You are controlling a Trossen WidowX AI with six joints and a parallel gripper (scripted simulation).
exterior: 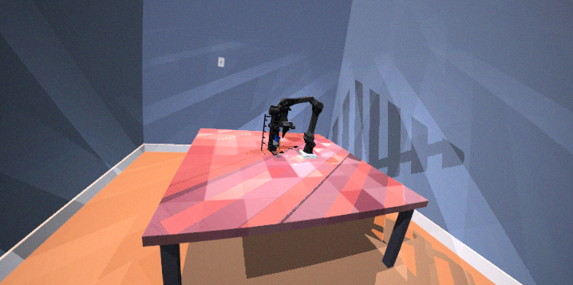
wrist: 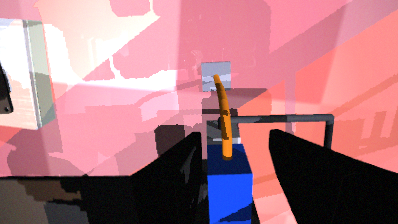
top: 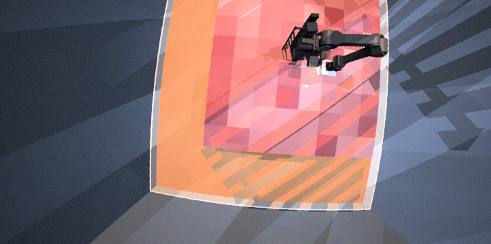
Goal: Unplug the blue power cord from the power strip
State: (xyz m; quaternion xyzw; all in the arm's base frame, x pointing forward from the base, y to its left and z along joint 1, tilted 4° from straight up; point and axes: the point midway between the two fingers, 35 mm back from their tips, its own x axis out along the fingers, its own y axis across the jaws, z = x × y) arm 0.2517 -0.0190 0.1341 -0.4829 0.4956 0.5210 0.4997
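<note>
My gripper tip is 60 mm to the left of the blue plug and 10 mm above it.
</note>
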